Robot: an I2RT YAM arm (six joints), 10 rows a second.
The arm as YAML. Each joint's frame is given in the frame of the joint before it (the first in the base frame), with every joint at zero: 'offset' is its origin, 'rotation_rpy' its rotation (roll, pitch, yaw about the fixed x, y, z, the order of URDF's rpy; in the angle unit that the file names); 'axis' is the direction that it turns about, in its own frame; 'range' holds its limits. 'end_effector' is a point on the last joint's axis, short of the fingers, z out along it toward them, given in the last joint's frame.
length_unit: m
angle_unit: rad
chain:
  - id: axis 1
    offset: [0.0, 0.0, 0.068]
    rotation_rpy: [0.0, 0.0, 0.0]
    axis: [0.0, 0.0, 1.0]
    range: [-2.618, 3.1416]
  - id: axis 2
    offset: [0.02, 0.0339, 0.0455]
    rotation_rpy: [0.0, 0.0, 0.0]
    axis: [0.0, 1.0, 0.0]
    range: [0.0, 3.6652]
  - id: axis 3
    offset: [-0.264, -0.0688, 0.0]
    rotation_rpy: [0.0, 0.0, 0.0]
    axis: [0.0, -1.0, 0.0]
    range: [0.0, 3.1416]
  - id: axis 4
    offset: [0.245, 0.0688, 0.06]
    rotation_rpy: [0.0, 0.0, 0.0]
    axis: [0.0, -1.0, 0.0]
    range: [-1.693, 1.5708]
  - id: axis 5
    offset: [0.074, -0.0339, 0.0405]
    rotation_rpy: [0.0, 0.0, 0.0]
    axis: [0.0, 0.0, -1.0]
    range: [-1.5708, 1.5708]
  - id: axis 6
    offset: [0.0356, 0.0, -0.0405]
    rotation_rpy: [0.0, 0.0, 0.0]
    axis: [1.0, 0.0, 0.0]
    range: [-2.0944, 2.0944]
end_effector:
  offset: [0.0, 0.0, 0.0]
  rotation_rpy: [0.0, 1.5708, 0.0]
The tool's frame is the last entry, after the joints.
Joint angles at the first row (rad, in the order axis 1, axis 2, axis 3, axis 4, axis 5, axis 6):
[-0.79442, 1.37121, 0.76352, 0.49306, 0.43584, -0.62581]
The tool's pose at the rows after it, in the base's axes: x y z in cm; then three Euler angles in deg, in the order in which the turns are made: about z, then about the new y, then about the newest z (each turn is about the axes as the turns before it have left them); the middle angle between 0 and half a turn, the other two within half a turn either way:
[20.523 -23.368 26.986 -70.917 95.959 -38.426]
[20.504 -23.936 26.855 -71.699 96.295 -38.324]
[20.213 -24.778 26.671 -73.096 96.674 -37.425]
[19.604 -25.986 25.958 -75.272 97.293 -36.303]
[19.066 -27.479 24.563 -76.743 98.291 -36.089]
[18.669 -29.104 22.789 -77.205 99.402 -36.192]
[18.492 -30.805 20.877 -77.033 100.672 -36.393]
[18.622 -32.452 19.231 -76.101 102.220 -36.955]
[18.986 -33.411 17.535 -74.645 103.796 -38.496]
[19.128 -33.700 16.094 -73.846 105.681 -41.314]
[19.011 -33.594 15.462 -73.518 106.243 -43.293]
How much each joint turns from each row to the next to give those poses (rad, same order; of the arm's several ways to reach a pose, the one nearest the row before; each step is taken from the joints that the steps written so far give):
[-0.00764, 0.00765, 0.00764, 0.00001, -0.00268, 0.00344]
[-0.01294, 0.01868, 0.01221, -0.00002, 0.00041, 0.00458]
[-0.02481, 0.02099, 0.01258, 0.00115, -0.00077, 0.01869]
[-0.03894, 0.03393, 0.00345, 0.01867, -0.00156, 0.02441]
[-0.04270, 0.05837, -0.00040, 0.04085, -0.01791, 0.00877]
[-0.04082, 0.07668, 0.00345, 0.05453, -0.03356, 0.00039]
[-0.03473, 0.08964, 0.01675, 0.05190, -0.03855, -0.00268]
[-0.02479, 0.08700, 0.03627, 0.02517, -0.04195, -0.00991]
[-0.00799, 0.07245, 0.02211, 0.02403, -0.03432, -0.02709]
[-0.00230, 0.04350, 0.00230, 0.00839, -0.01794, -0.04501]
[-0.00191, 0.01180, -0.01222, 0.01448, -0.00801, -0.03434]

